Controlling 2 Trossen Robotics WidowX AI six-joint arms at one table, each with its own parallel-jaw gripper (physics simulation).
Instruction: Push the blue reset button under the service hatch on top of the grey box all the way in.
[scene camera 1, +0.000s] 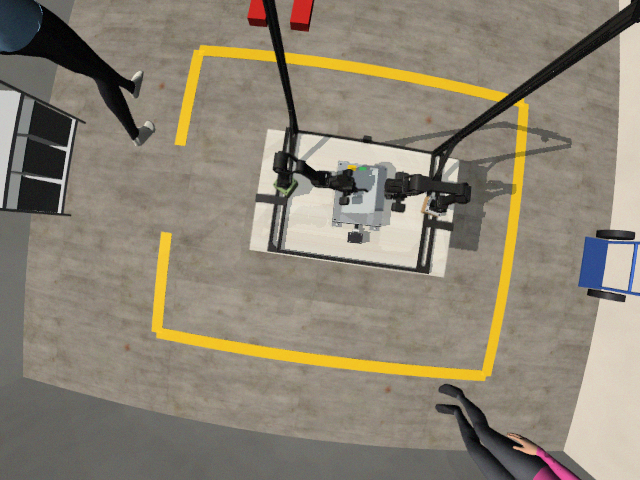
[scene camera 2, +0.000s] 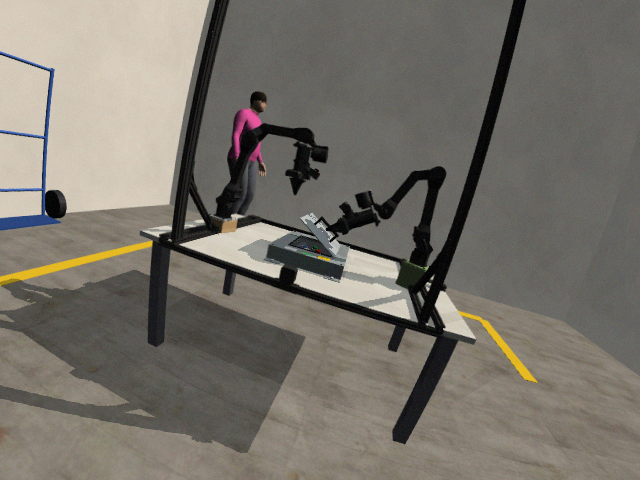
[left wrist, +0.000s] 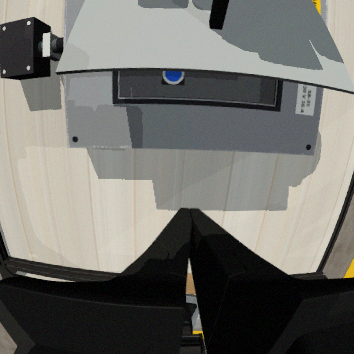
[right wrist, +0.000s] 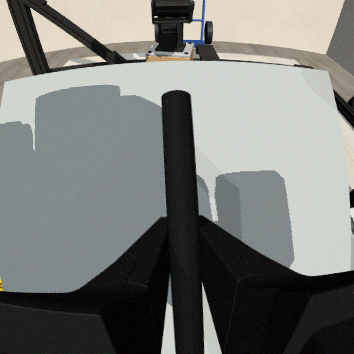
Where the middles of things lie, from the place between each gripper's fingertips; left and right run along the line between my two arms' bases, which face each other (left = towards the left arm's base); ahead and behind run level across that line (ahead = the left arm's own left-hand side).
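My left gripper's 130 mm above the service hatch (scene camera 1: 364, 201), and it's 160 mm to the left of the hatch and 20 mm past it.
That same service hatch is 10 mm to the left of my right hand and 30 mm below it. Going by its middle, the hatch is nearer to my right hand than to my left gripper.
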